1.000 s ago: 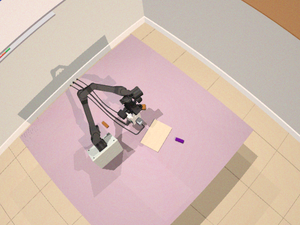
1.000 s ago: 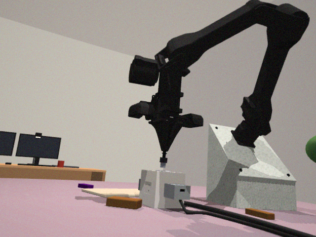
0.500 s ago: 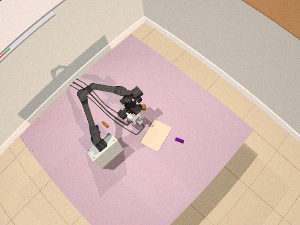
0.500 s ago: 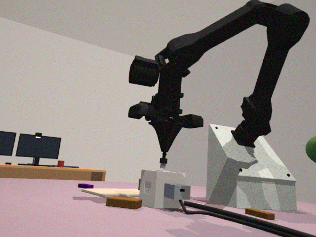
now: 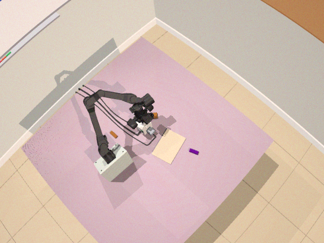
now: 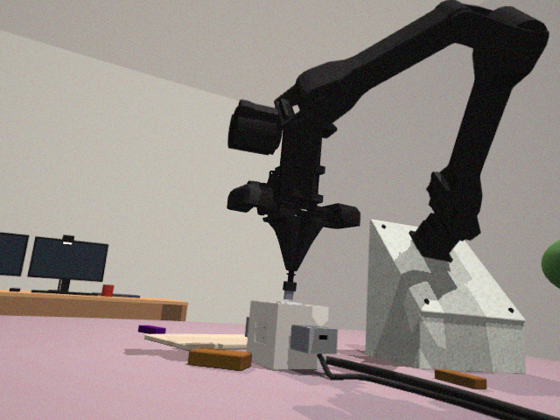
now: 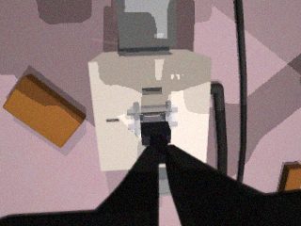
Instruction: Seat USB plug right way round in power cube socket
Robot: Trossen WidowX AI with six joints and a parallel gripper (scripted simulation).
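Right now my gripper tip is 20 mm above the black USB plug. From my gripper tip the other things lie so: socket (50 mm below); then cream board (40 mm ahead, 210 mm to the right, 120 mm below); then orange block (90 mm ahead, 30 mm to the left, 110 mm below).
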